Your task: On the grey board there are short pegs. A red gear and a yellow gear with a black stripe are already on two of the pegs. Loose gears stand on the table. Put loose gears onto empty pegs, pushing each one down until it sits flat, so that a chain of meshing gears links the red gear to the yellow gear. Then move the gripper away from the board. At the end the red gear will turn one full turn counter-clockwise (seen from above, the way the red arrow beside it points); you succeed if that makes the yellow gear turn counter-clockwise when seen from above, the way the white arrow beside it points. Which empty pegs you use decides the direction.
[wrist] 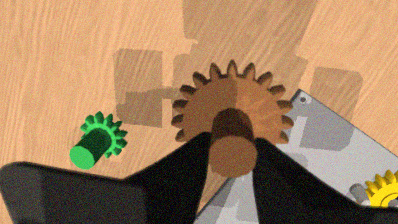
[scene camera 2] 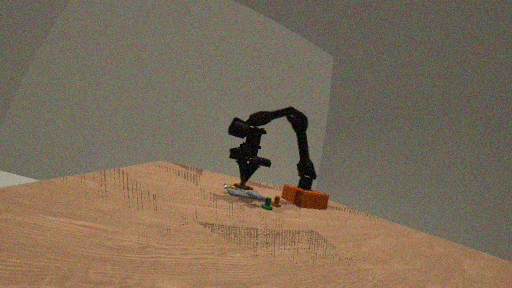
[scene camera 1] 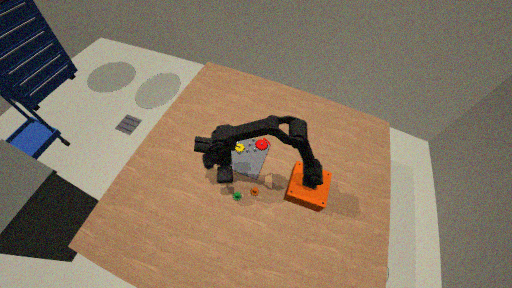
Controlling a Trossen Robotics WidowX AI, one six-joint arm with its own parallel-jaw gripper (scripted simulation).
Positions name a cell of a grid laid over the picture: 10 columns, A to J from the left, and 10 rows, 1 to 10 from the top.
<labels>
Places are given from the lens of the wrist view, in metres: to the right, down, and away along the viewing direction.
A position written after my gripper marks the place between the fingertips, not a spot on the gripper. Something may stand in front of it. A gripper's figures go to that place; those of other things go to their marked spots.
my gripper (wrist: F7): 0.01, 0.01, 0.11
brown gear (wrist: F5): 0.02, 0.00, 0.12
small green gear (wrist: C7): -0.08, 0.02, 0.18
The marked spots on the brown gear and the small green gear are 0.11 m apart.
</labels>
